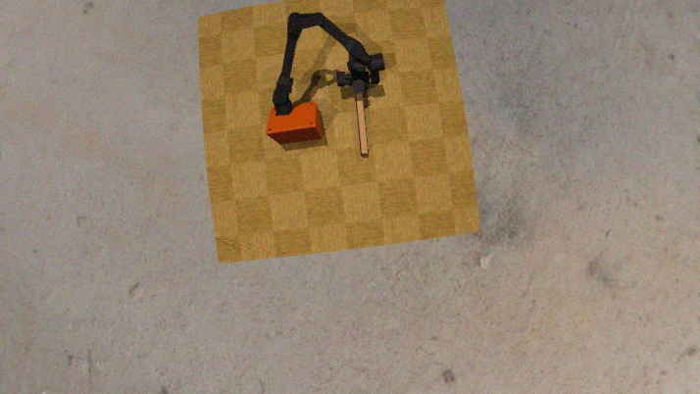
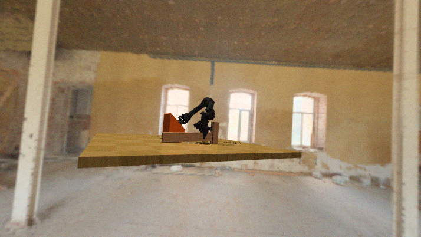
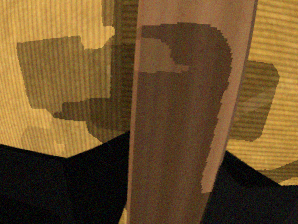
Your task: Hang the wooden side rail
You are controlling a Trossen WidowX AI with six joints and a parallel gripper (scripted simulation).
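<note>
My gripper tip is now 10 cm to the right of the headboard post, 5 cm below it and 1 cm past it.
</note>
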